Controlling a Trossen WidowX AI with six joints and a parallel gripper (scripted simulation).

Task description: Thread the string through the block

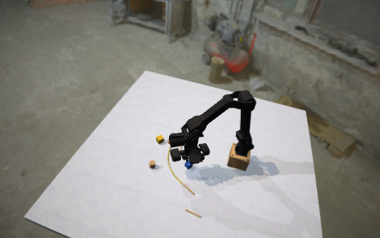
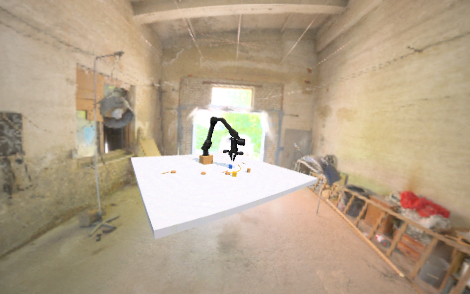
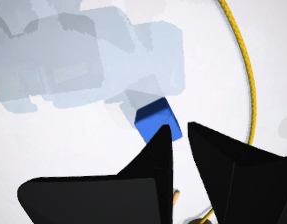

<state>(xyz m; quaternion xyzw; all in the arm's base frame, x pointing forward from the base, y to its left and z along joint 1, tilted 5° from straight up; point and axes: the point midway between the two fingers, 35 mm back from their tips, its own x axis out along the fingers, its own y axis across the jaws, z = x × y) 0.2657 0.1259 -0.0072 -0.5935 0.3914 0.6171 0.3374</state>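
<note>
Right now my gripper tip is 2 cm to the left of the blue block and 5 cm above it. The rest, counted from my gripper tip: loose stick 8 cm behind, 24 cm to the left, 6 cm below; round wooden button 13 cm ahead, 16 cm to the right, 6 cm below; yellow cube 19 cm ahead, 15 cm to the right, 5 cm below.
</note>
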